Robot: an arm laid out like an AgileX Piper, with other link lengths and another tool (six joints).
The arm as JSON. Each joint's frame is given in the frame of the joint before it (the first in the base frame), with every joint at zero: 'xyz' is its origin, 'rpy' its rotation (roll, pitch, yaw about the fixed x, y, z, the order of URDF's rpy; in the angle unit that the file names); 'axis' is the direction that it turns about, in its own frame. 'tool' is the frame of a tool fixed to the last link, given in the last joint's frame.
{
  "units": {
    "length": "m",
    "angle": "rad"
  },
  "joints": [
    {
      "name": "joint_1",
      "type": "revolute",
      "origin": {
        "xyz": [
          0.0,
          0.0,
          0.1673
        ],
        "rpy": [
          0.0,
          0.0,
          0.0
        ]
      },
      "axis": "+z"
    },
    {
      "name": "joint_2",
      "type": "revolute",
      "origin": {
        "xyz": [
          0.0,
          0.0,
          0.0
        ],
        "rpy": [
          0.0,
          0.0,
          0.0
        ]
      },
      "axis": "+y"
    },
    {
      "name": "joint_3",
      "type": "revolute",
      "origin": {
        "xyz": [
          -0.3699,
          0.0,
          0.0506
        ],
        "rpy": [
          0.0,
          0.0,
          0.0
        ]
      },
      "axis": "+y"
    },
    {
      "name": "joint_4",
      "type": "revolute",
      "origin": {
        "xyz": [
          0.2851,
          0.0,
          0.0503
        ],
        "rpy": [
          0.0,
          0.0,
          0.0
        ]
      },
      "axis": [
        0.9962,
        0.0,
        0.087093
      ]
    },
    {
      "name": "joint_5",
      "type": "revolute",
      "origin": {
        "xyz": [
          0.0,
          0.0,
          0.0
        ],
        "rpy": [
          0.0,
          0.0,
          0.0
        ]
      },
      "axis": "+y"
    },
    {
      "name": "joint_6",
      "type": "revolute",
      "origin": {
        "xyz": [
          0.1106,
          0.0,
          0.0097
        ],
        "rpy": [
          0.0,
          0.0,
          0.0
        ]
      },
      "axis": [
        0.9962,
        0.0,
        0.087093
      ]
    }
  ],
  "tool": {
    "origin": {
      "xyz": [
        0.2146,
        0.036,
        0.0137
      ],
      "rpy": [
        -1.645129,
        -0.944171,
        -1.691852
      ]
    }
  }
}
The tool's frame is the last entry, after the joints.
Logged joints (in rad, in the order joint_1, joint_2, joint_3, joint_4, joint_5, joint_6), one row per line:
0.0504, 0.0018, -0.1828, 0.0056, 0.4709, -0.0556
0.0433, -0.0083, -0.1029, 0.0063, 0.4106, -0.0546
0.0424, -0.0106, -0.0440, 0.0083, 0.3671, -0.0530
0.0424, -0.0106, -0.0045, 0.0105, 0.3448, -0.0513
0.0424, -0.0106, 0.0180, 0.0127, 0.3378, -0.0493
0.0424, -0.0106, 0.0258, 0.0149, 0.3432, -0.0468
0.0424, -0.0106, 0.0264, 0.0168, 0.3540, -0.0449
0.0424, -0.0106, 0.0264, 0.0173, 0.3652, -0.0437
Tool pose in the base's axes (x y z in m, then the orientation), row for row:
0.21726, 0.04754, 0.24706, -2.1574, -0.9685, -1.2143
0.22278, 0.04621, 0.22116, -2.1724, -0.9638, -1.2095
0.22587, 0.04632, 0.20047, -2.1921, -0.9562, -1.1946
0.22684, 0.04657, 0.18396, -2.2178, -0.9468, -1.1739
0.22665, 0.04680, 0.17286, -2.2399, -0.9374, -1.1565
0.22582, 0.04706, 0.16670, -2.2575, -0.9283, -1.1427
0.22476, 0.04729, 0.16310, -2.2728, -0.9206, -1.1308
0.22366, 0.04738, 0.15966, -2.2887, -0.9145, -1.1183
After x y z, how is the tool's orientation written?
As angles about the fixed x, y, z axes (roll, pitch, yaw), in radians.
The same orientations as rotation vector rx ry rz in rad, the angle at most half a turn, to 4 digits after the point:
-2.2524, 0.7773, -1.6922
-2.2612, 0.7898, -1.6848
-2.2726, 0.7963, -1.6697
-2.2881, 0.8024, -1.6499
-2.3014, 0.8086, -1.6314
-2.3119, 0.8144, -1.6149
-2.3213, 0.8193, -1.6006
-2.3315, 0.8227, -1.5879

